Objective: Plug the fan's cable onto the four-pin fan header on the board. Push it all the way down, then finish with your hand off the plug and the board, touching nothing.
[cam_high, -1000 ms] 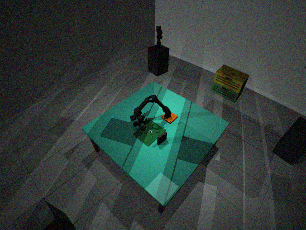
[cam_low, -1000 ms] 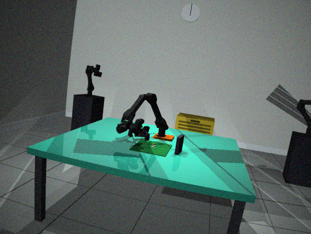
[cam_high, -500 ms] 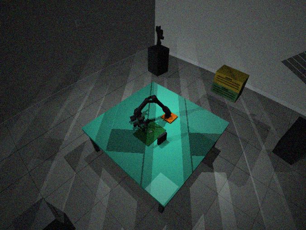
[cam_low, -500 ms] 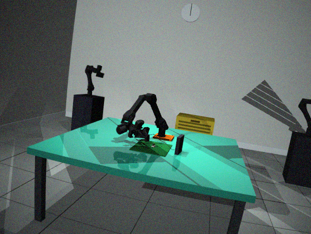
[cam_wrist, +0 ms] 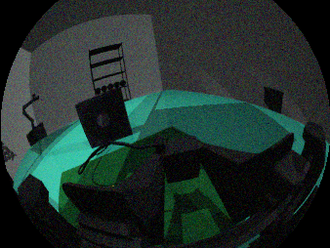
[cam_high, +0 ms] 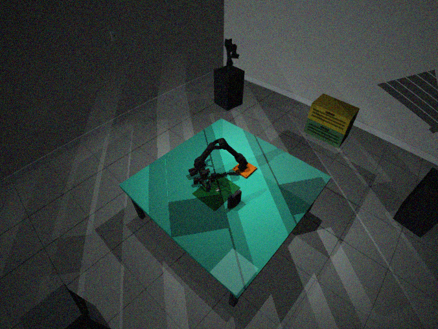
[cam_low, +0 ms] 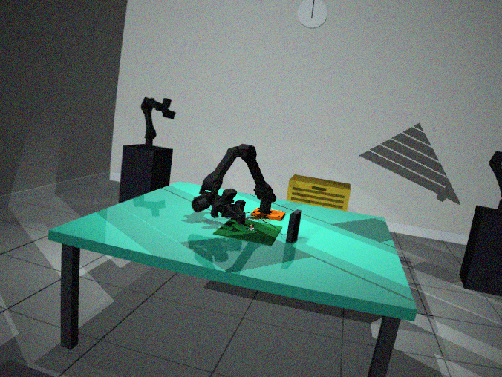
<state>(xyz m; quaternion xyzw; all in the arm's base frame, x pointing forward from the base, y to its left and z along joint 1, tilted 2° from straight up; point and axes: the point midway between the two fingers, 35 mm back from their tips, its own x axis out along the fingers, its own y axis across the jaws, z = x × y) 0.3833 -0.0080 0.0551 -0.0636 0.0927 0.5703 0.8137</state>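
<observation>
My gripper tip is 60 mm past the green board, 20 mm to the right of it and 80 mm above it. The rest, counted from my gripper tip: dark fan plug (10 mm below); then black fan (80 mm behind, 200 mm to the left, 10 mm below).
</observation>
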